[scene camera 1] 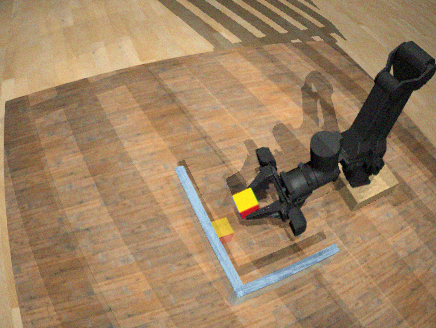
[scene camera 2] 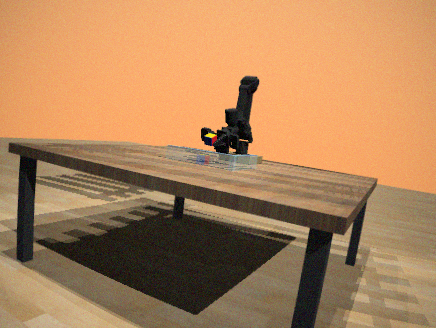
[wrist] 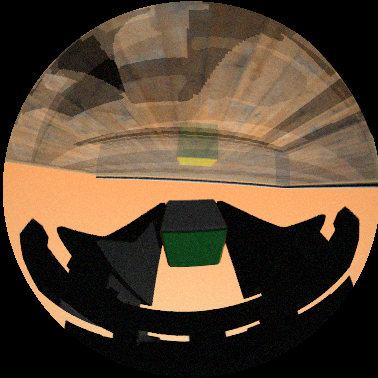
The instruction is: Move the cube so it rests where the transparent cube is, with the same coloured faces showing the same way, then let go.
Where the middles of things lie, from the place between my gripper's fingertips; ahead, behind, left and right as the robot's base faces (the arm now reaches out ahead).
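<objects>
Counting from my hand, I find the L-shaped grey rail (scene camera 2: 228,162) 4 cm behind and 5 cm below. The transparent cube (wrist: 197,144) is 4 cm ahead of my hand and 1 cm to the left of it, and it sits 6 cm below it.
</objects>
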